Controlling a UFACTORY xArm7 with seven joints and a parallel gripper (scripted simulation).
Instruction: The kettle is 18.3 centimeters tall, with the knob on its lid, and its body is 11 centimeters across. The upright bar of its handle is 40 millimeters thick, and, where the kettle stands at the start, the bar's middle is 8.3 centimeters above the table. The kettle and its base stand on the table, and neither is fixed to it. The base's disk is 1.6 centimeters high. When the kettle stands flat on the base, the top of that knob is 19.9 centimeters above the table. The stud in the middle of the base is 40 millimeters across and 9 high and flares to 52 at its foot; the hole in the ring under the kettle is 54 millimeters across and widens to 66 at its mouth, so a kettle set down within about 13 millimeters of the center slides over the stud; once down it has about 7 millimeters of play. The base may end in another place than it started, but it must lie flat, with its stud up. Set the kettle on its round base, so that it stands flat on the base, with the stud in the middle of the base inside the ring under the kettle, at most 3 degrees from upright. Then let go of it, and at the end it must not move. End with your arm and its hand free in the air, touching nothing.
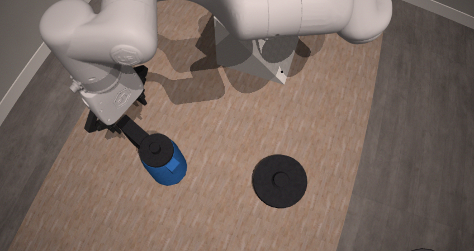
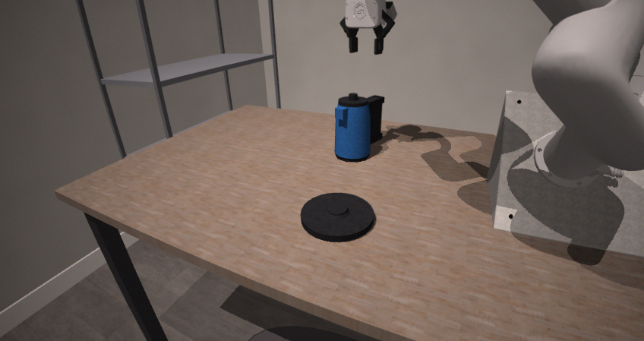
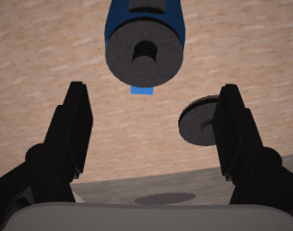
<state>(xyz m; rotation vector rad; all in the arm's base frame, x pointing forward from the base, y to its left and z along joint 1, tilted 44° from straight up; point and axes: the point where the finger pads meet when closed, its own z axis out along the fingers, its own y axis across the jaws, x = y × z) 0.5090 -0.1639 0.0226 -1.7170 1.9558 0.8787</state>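
The blue kettle lies 1 cm ahead of my hand, 1 cm to the left of it and 21 cm below it. Round my hand: round black base 9 cm behind, 34 cm to the left, 29 cm below.
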